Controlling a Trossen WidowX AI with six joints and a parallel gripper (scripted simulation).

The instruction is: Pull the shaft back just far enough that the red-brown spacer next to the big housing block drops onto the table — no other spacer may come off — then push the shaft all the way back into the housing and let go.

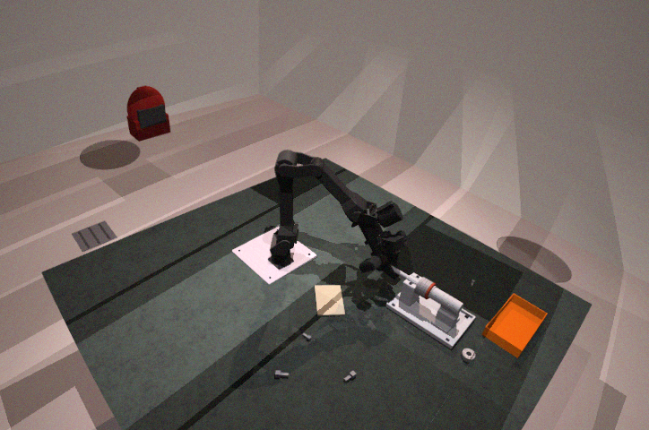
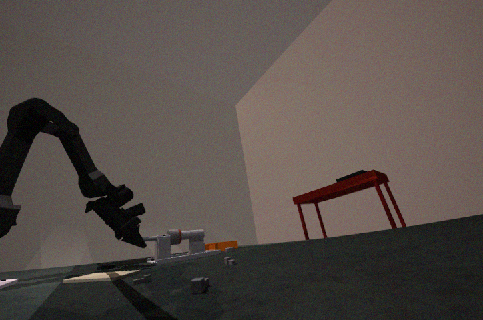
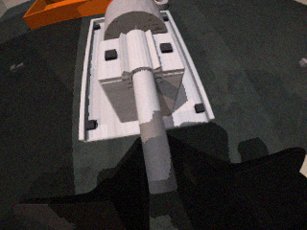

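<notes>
Now: gripper tip 6 cm short of the shaft and 2 cm below it. From my gripper tip the other things lie so: orange tray (35 cm ahead, 16 cm to the left, 5 cm below); cream pad (10 cm behind, 19 cm to the right, 5 cm below).
</notes>
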